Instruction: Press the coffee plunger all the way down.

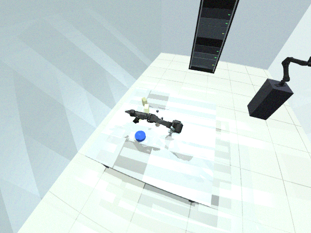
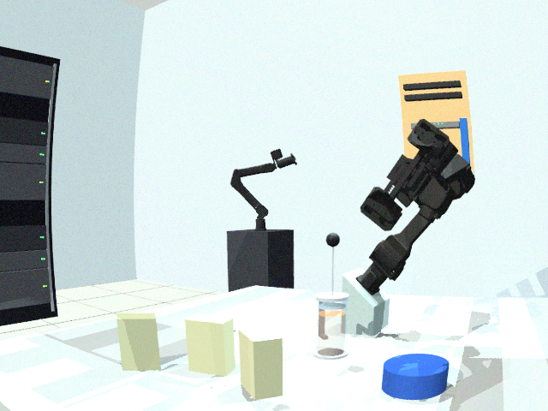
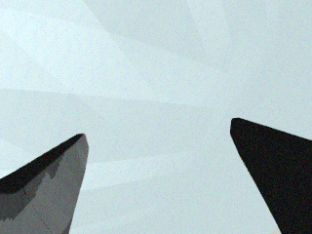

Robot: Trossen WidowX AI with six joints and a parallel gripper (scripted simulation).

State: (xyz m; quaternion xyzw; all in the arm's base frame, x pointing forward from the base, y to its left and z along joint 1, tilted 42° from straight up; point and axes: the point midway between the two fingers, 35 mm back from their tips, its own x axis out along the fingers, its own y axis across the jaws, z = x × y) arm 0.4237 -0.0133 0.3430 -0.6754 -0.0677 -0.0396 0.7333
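Now: the glass coffee press 24 cm behind my gripper tip, 22 cm to the right of it and 25 cm below it. From my gripper tip the other things lie so: blue round puck: 10 cm behind, 1 cm to the left, 35 cm below.
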